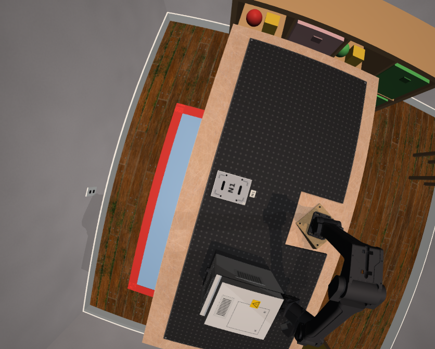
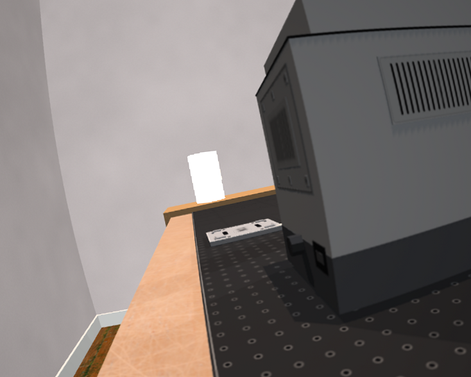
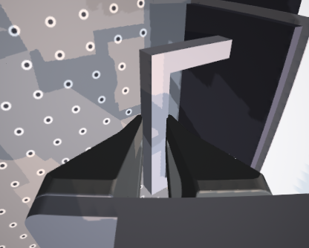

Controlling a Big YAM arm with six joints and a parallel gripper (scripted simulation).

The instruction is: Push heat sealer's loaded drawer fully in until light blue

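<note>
The plate is 13 cm ahead of my hand.
</note>
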